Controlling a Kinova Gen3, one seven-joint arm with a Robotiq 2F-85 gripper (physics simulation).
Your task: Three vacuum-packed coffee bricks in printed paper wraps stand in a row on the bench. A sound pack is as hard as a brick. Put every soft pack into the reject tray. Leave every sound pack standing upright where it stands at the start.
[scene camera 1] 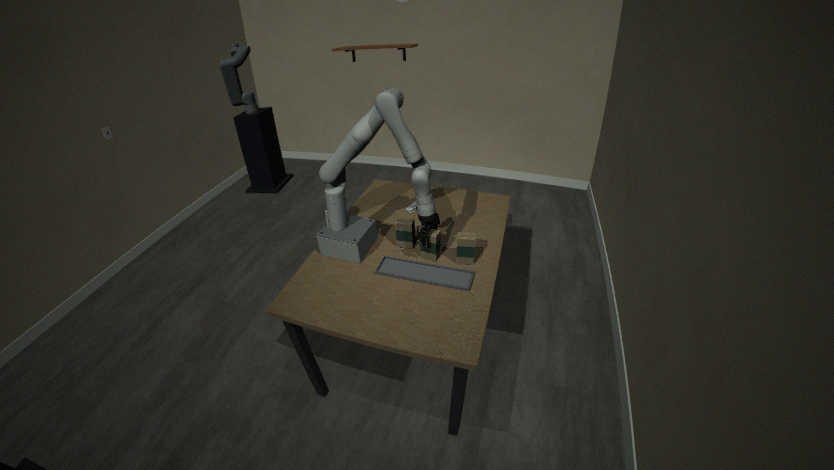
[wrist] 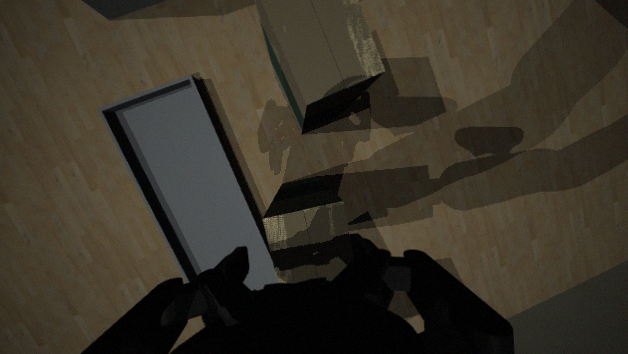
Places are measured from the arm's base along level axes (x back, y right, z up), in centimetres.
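Pixels of known places: gripper, fingertip midpoint: (scene camera 1: 430,240) (wrist: 300,251); arm's base, origin of the base link: (scene camera 1: 338,225).
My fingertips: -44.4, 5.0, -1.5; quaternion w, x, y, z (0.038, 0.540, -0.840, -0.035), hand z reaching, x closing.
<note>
Ahead of a thing's pixels: the offset from my fingertips to its top centre, as dx, dy, dz. Level surfaces: height alone.
Three tan packs with green bands stand upright in a row. The left pack @[+12.8, -8.5, +3.9] (scene camera 1: 403,234) (wrist: 325,45) shows at the top of the wrist view. The middle pack @[+0.3, -1.2, +3.9] (scene camera 1: 431,249) (wrist: 315,225) has its top partly hidden by my gripper (scene camera 1: 426,235) (wrist: 300,251). My gripper is open, with its fingertips at the middle pack's top, apart on either side of it in the wrist view; contact cannot be told. The right pack @[-15.7, +1.7, -2.1] (scene camera 1: 465,251) stands apart. The grey reject tray @[+1.4, +11.0, -8.7] (scene camera 1: 424,273) (wrist: 185,175) lies in front of the row and holds no pack.
The arm's grey base block (scene camera 1: 344,244) stands at the left of the wooden table @[dz -10.1] (scene camera 1: 373,309) (wrist: 55,150). A small white object (scene camera 1: 411,207) shows behind the row. A dark pedestal (scene camera 1: 260,148) with another arm stands beyond the table at the back left.
</note>
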